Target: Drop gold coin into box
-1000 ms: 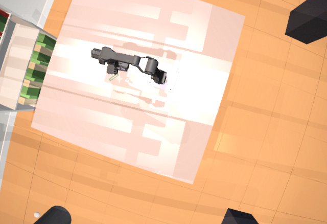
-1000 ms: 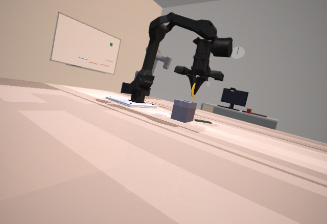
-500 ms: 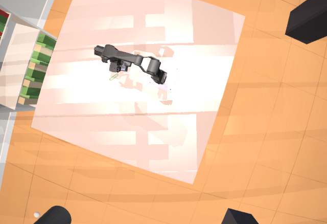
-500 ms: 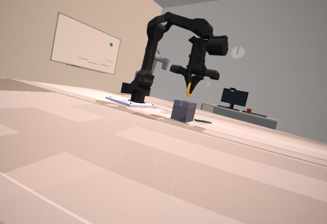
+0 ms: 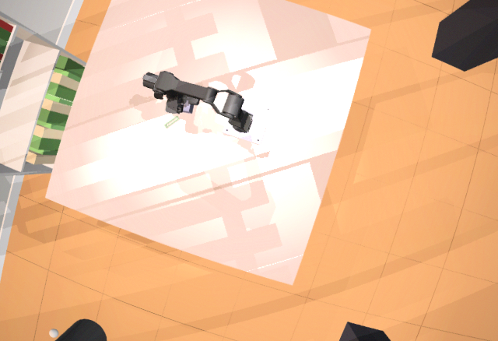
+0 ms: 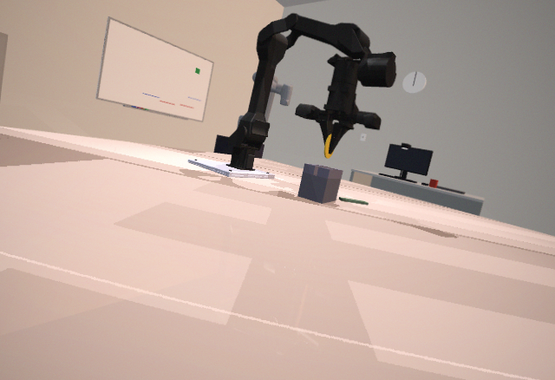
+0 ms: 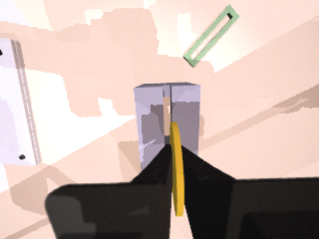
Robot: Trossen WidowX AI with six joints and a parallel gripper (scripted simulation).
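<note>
The gold coin is 20 mm above my gripper tip.
</note>
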